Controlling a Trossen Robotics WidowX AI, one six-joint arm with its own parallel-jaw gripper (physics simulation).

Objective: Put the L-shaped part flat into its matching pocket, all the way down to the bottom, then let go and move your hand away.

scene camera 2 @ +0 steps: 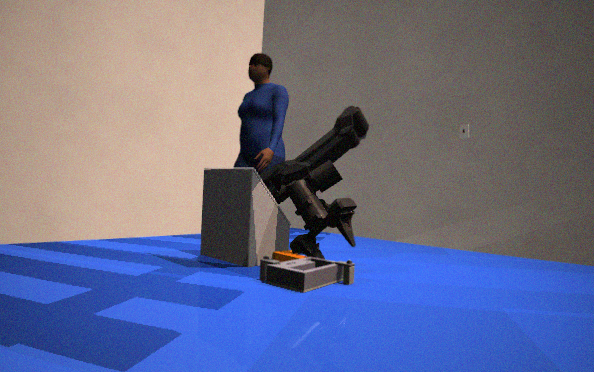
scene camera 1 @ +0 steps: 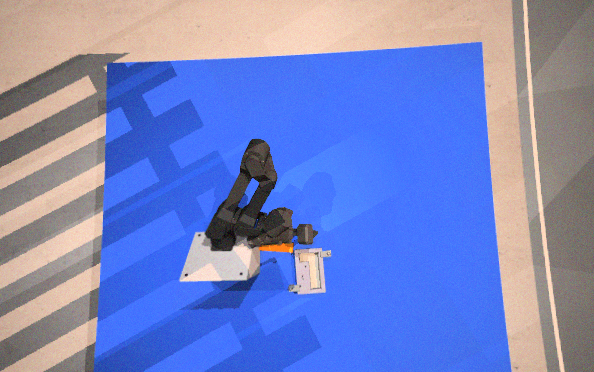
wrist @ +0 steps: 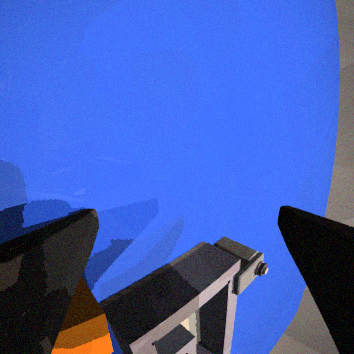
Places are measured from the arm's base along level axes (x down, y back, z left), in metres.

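Pixels of known places: gripper, fingertip midpoint: [scene camera 2: 340,257] [wrist: 189,217]; arm's base, link origin: [scene camera 2: 256,207] [scene camera 1: 223,243].
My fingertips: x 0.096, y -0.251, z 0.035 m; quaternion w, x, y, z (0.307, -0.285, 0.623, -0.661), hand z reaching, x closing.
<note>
For each thing: its top centre in the pictures, then the offset to it from my fingertips.
- orange L-shaped part, top centre: [scene camera 2: 297,254] [scene camera 1: 276,242] dx +0.005, dy +0.101, dz -0.032 m
- grey block, top centre: [scene camera 2: 308,257] [scene camera 1: 309,271] dx -0.014, dy -0.010, dz -0.122 m
The orange L-shaped part [scene camera 1: 277,248] [scene camera 2: 288,256] [wrist: 84,339] is low beside the grey pocket block, between it and the robot's base; much of it is hidden, so its full outline cannot be told. The grey block [scene camera 1: 298,285] [scene camera 2: 285,278] [wrist: 170,285] sits on the blue mat, and its pocket [scene camera 1: 314,272] shows a pale bottom with no orange in it. My gripper [scene camera 1: 285,240] [scene camera 2: 336,250] [wrist: 189,217] is wide open and empty. In the wrist view the orange part shows partly behind the left finger, and the block's corner shows low between the fingers.
A pale grey wedge-shaped base [scene camera 1: 215,265] [scene camera 2: 227,215] carries the arm, left of the block. Small lugs with bolts [scene camera 1: 326,253] [scene camera 2: 348,273] [wrist: 250,272] stick out from the block's corners. A person in blue [scene camera 2: 263,120] stands behind the base.
</note>
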